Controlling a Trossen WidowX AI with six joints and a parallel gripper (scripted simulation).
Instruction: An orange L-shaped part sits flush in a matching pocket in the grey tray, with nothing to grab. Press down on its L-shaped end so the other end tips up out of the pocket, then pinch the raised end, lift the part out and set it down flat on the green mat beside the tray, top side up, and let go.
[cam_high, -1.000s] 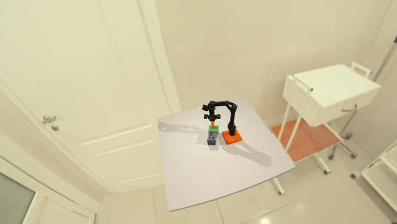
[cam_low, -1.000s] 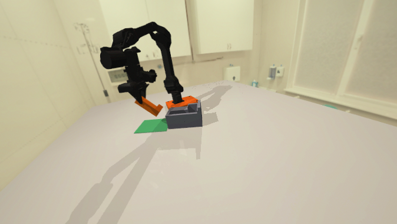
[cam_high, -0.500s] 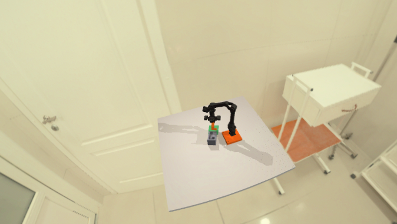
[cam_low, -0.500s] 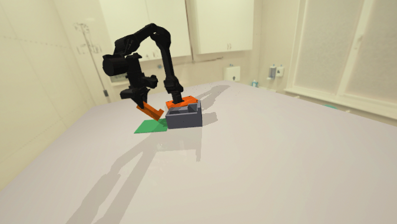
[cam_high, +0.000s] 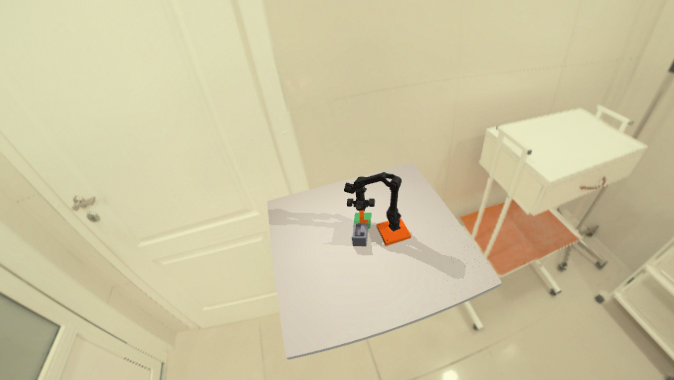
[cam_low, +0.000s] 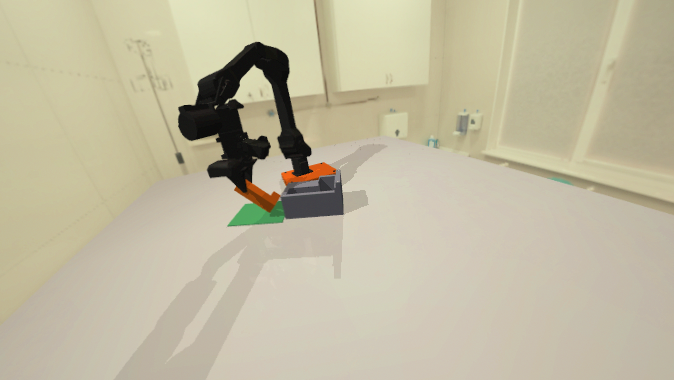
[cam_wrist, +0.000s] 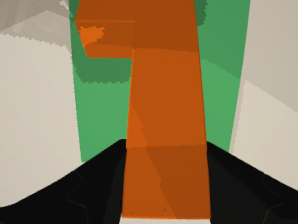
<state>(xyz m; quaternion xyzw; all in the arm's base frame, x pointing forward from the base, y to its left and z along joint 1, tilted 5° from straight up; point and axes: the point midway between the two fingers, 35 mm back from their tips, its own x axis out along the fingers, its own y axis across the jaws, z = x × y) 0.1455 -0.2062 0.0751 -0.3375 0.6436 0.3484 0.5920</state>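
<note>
Right now my gripper tip is 3 cm to the right of the orange L-shaped part and 3 cm above it. Round my gripper tip: green mat: 1 cm ahead, 2 cm to the left, 9 cm below.
</note>
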